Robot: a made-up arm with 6 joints. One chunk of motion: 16 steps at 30 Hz.
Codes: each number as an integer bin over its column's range. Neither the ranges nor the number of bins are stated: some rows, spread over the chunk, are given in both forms.
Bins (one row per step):
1: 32 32 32 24 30 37
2: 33 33 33 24 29 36
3: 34 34 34 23 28 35
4: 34 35 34 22 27 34
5: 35 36 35 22 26 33
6: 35 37 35 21 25 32
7: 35 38 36 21 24 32
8: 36 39 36 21 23 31
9: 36 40 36 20 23 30
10: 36 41 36 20 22 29
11: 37 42 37 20 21 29
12: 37 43 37 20 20 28
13: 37 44 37 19 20 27
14: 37 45 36 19 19 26
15: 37 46 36 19 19 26
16: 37 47 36 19 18 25
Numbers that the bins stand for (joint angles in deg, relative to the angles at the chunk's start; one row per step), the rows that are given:
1: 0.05 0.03 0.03 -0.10 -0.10 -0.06
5: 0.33 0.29 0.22 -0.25 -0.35 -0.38
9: 0.43 0.54 0.29 -0.41 -0.54 -0.62
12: 0.52 0.73 0.35 -0.41 -0.73 -0.78
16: 0.52 0.98 0.29 -0.49 -0.86 -1.02
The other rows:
2: 0.14 0.10 0.10 -0.10 -0.16 -0.14
3: 0.24 0.16 0.16 -0.17 -0.22 -0.22
4: 0.24 0.22 0.16 -0.25 -0.29 -0.30
6: 0.33 0.35 0.22 -0.33 -0.41 -0.46
7: 0.33 0.41 0.29 -0.33 -0.48 -0.46
8: 0.43 0.48 0.29 -0.33 -0.54 -0.54
10: 0.43 0.60 0.29 -0.41 -0.60 -0.70
11: 0.52 0.67 0.35 -0.41 -0.67 -0.70
13: 0.52 0.79 0.35 -0.49 -0.73 -0.86
14: 0.52 0.86 0.29 -0.49 -0.79 -0.94
15: 0.52 0.92 0.29 -0.49 -0.79 -0.94

